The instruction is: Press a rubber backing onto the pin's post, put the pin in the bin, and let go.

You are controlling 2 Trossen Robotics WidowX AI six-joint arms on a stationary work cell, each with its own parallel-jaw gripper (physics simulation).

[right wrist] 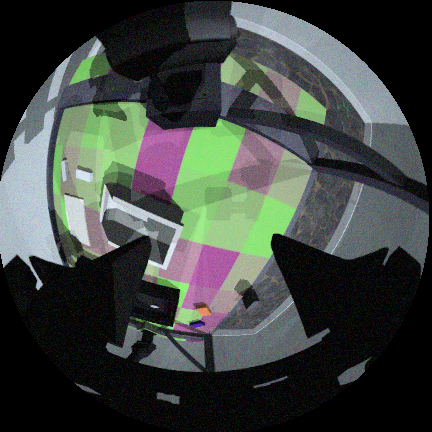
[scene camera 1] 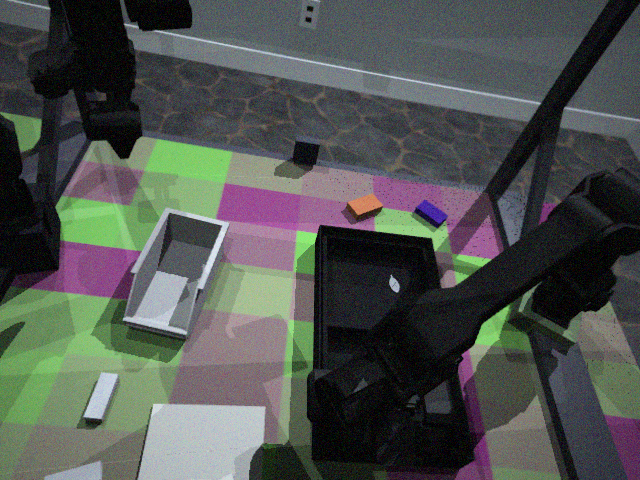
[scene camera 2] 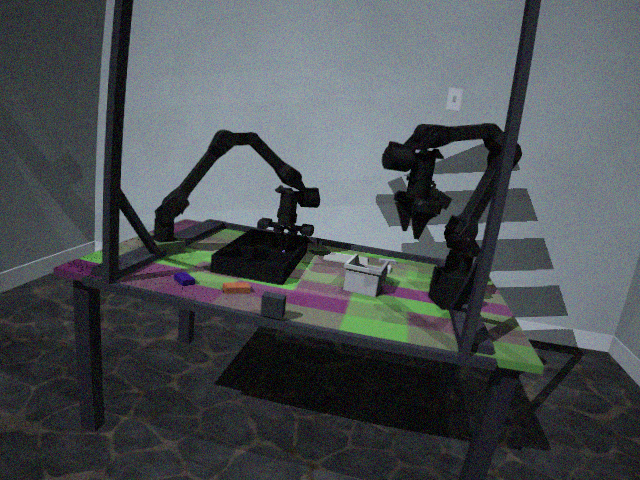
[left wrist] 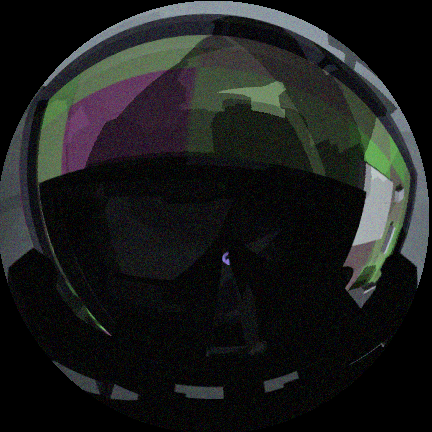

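My left gripper is shut, and it touches a black bin and a purple rubber backing. I can see my left gripper in the left wrist view as well. My right gripper, meanwhile, is open and holds nothing. The right wrist view shows my right gripper, and so does scene camera 2. There is a white box in sight too.
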